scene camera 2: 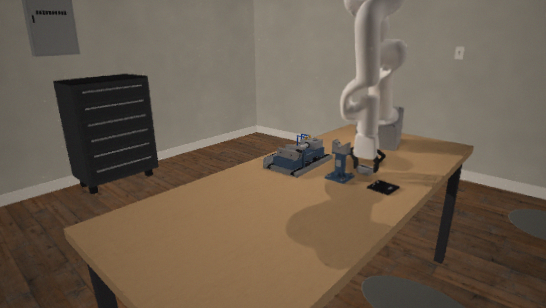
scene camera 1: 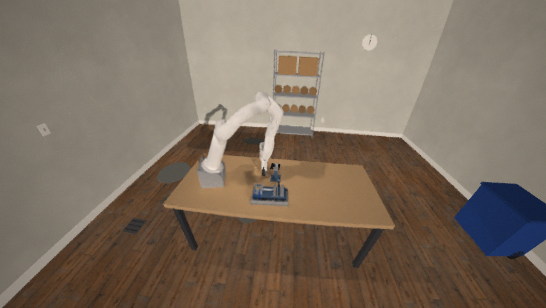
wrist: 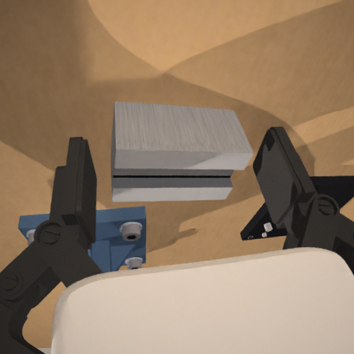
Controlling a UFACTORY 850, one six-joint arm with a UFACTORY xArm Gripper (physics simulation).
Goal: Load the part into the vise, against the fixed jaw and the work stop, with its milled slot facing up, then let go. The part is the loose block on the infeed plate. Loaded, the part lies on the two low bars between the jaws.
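Note:
The part, a light grey metal block, lies on the table beside the blue stand. In the wrist view its brushed broad face is uppermost and its dark milled slot runs along the side facing the lower edge of the view. My gripper is open, its black fingers apart on either side of the part, with a gap at each end. The vise, blue with grey jaws, stands on the table; its bars and work stop are too small to make out.
The blue stand with a grey cradle rises between the vise and my gripper. A flat black plate lies on the wooden table, on the other side of the part from the stand.

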